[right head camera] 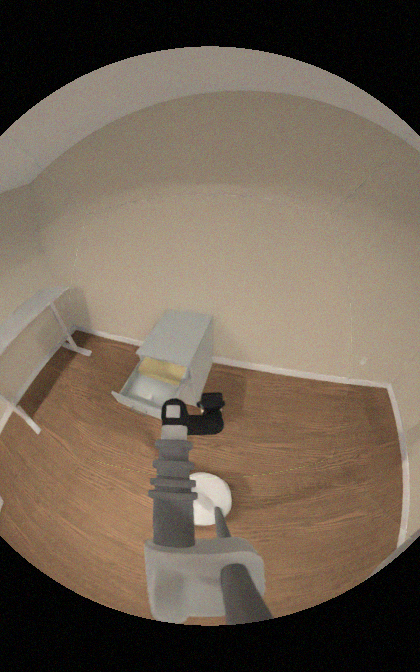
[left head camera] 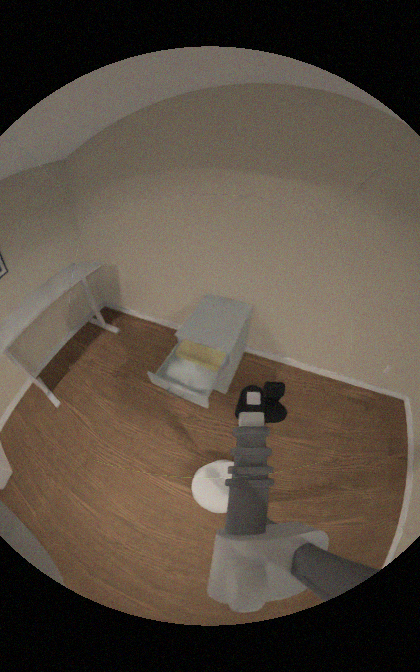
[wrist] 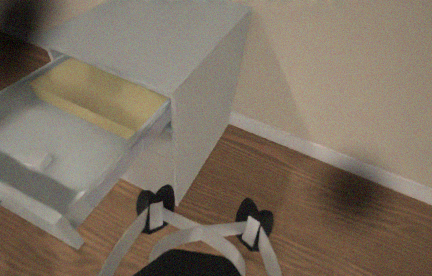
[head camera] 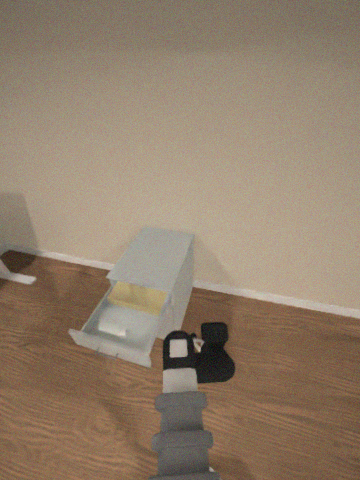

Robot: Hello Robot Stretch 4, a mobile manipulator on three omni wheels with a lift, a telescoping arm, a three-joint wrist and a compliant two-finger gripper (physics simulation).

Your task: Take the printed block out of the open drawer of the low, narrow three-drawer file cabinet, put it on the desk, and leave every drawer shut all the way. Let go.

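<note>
The low grey file cabinet stands against the wall. Its top drawer is pulled out. A small pale block lies on the drawer floor toward the front in the wrist view; it is blurred in the head views. My gripper is open and empty, outside the drawer to its right in the wrist view. The fingertips are hidden or unclear in the head views. The white desk stands to the left of the cabinet.
A yellow piece fills the back of the drawer. A desk foot shows at the left edge of the head view. My round white base is below the arm. The wall runs behind the cabinet.
</note>
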